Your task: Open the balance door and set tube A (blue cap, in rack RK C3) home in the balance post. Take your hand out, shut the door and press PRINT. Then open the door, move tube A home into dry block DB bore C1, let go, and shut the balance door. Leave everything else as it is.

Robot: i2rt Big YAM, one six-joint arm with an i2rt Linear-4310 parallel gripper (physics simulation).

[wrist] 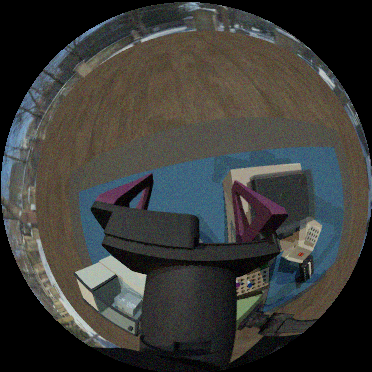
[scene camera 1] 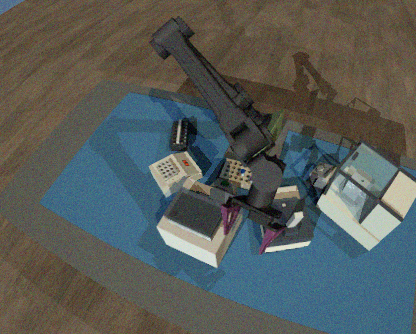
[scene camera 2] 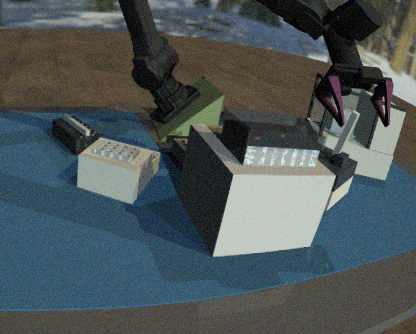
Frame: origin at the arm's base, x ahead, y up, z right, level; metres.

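Where they show: gripper, between the fingertips: [wrist: 193, 180] [scene camera 1: 242, 244] [scene camera 2: 366, 125]; arm's base, origin of its link: [wrist: 247, 317] [scene camera 2: 177, 105].
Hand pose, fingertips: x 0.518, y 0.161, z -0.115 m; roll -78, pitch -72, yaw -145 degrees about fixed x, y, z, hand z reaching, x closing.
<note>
Each offset is from my fingertips to the top centre of the thing. "spot": to the spot under its first point.
Blue-capped tube A {dz +0.103, dx -0.306, dy -0.161 m} [scene camera 1: 243, 171] [wrist: 250, 285] stands in the beige hole rack {dz +0.113, dx -0.315, dy -0.185 m} [scene camera 1: 229, 169] [wrist: 259, 282]; the large box hides the rack in scene camera 2. The balance [scene camera 1: 345, 220] [scene camera 2: 375, 162] [wrist: 95, 276] has clear walls, and a thin dark frame [scene camera 1: 345, 142] stands out at its back left; whether its door is open I cannot tell. The dry block {dz +0.325, dx -0.235, dy -0.145 m} [scene camera 1: 167, 171] [scene camera 2: 112, 172] [wrist: 313, 234] is beige, with a grid of bores and a red display. My gripper [scene camera 1: 244, 242] [scene camera 2: 365, 125] [wrist: 193, 180] is open and empty, raised in front of the rack, between the large box and the balance.
A large white box with a dark lid {dz +0.144, dx -0.117, dy -0.025 m} [scene camera 1: 195, 215] [scene camera 2: 275, 210] [wrist: 282, 195] stands beside the dark-topped device with a white lever {spot: dz -0.102, dx -0.119, dy -0.030 m} [scene camera 1: 295, 219] [scene camera 2: 347, 132]. A black strip holder {dz +0.397, dx -0.407, dy -0.167 m} [scene camera 1: 180, 134] [scene camera 2: 72, 135] [wrist: 305, 270] lies behind the dry block. A green block [scene camera 1: 276, 125] [scene camera 2: 202, 107] [wrist: 247, 306] is by the arm's base.
</note>
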